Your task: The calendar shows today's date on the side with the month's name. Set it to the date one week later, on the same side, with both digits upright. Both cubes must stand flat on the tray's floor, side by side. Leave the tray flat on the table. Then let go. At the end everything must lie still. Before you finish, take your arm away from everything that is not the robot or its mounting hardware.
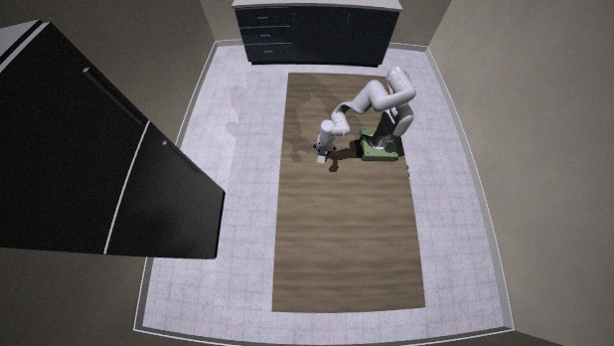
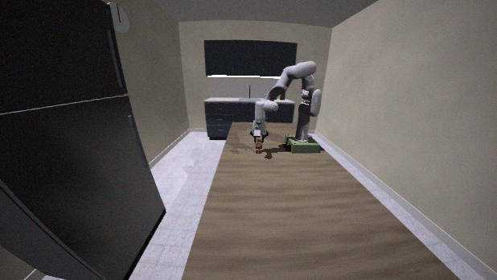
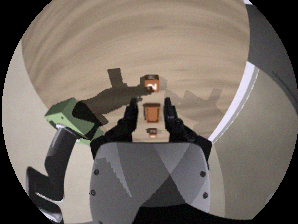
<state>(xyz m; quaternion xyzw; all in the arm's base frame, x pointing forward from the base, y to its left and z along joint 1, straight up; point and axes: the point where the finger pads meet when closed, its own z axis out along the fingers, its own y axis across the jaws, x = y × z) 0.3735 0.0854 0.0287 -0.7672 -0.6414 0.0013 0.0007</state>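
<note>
Right now my hand is 90 mm above the calendar cube. From my hand the other things lie so: calendar tray: 100 mm to the right, 90 mm below, 20 mm behind.
</note>
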